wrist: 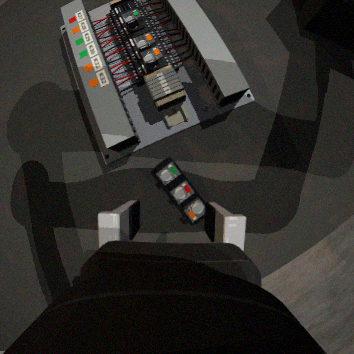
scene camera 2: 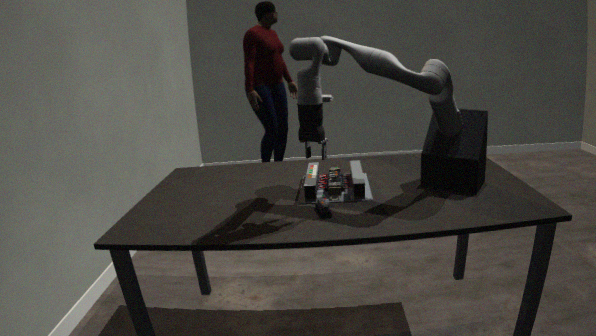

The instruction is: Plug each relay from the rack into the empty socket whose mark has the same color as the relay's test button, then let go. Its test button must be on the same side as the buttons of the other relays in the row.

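Seen in the pictures: gripper, between the fingertips: point(wrist: 171, 215) point(scene camera 2: 316, 158); arm's base, origin of its link: point(scene camera 2: 450, 126).
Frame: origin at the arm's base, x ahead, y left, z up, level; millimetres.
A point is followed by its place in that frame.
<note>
My gripper point(scene camera 2: 316, 150) {x 505, y 255, z -38 mm} point(wrist: 171, 215) {x 505, y 255, z -38 mm} is open and empty, high above the table. The dark rack point(wrist: 198, 220) {x 486, y 304, z -203 mm} lies below, seen between and beyond the fingertips; it also shows in the scene view point(scene camera 2: 323, 206) {x 488, y 296, z -187 mm}. It holds a green-button relay point(wrist: 166, 175) {x 504, y 224, z -179 mm}, a red-button relay point(wrist: 180, 193) {x 495, y 254, z -179 mm} and an orange-button relay point(wrist: 197, 206) {x 480, y 280, z -179 mm}. The orange button faces lower left, the other two upper right. In the socket row stand a green-button relay point(wrist: 130, 20) {x 468, y -21, z -159 mm} and two orange-button relays point(wrist: 142, 43) {x 466, y 33, z -158 mm} point(wrist: 150, 59) {x 465, y 65, z -158 mm}, buttons toward upper right. Marks run red point(wrist: 72, 20) {x 559, y -84, z -163 mm}, orange, green, green, orange, orange. Empty sockets are hard to make out.
Two raised grey ducts point(wrist: 97, 95) {x 553, y 83, z -163 mm} point(wrist: 212, 47) {x 372, y 75, z -163 mm} flank the row on the panel plate point(wrist: 150, 142) {x 510, y 167, z -223 mm}. Red wires and a beige terminal block point(wrist: 165, 86) {x 459, y 105, z -178 mm} sit between them. The black robot base point(scene camera 2: 452, 165) {x 15, y 105, z -124 mm} stands at the table's right. A person point(scene camera 2: 266, 55) stands behind the table point(scene camera 2: 165, 215) {x 1069, y 273, z -226 mm}.
</note>
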